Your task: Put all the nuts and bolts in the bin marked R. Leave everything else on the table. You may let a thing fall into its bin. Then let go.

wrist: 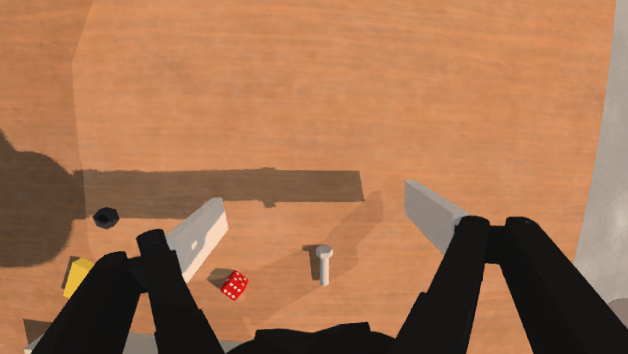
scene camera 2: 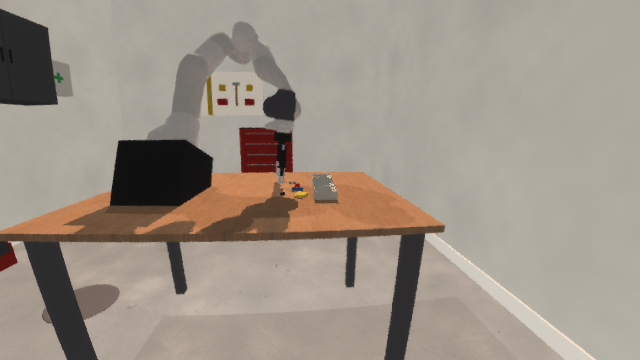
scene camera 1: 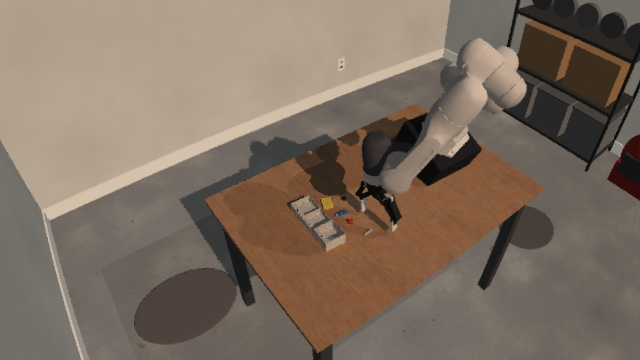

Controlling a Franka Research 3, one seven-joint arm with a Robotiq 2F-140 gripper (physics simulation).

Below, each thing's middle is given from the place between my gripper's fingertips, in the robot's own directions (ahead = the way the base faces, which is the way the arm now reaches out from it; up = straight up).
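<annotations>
Grey three-compartment bin tray point(scene camera 1: 327, 233): 14 cm to the right of my hand, 18 cm ahead of it.
</annotations>
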